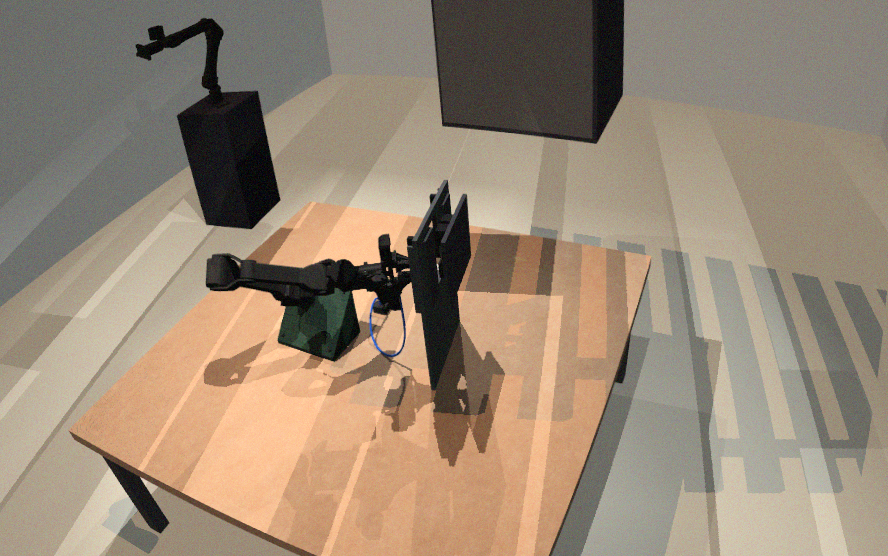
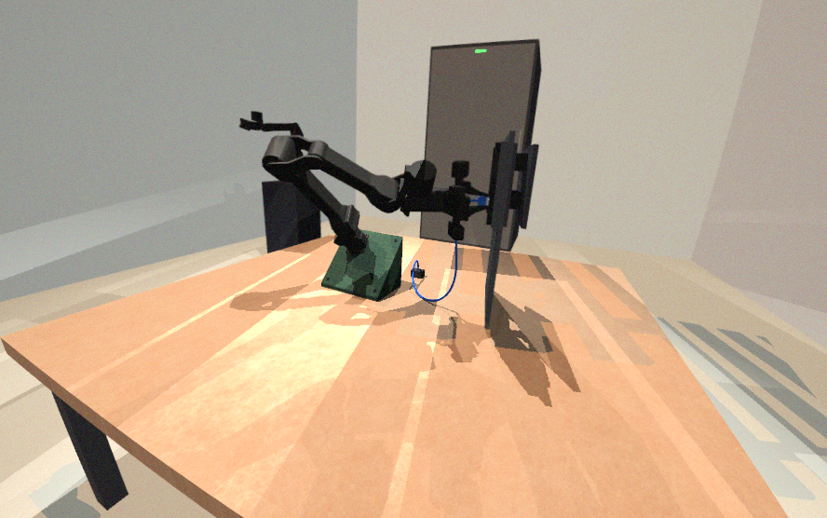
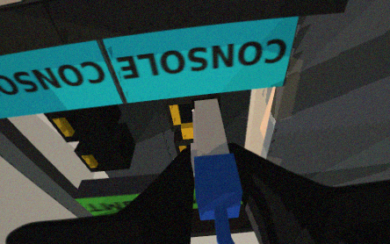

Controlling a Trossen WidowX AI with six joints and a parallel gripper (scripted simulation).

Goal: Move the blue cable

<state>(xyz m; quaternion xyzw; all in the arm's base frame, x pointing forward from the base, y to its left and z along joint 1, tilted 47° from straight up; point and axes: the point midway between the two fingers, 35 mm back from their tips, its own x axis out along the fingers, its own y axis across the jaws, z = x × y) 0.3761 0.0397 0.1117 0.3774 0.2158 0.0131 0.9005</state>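
Right now the cable plug is right at my gripper tip. From my gripper tip the other things lie so: black block 270 mm below, 220 mm behind, 160 mm to the left.
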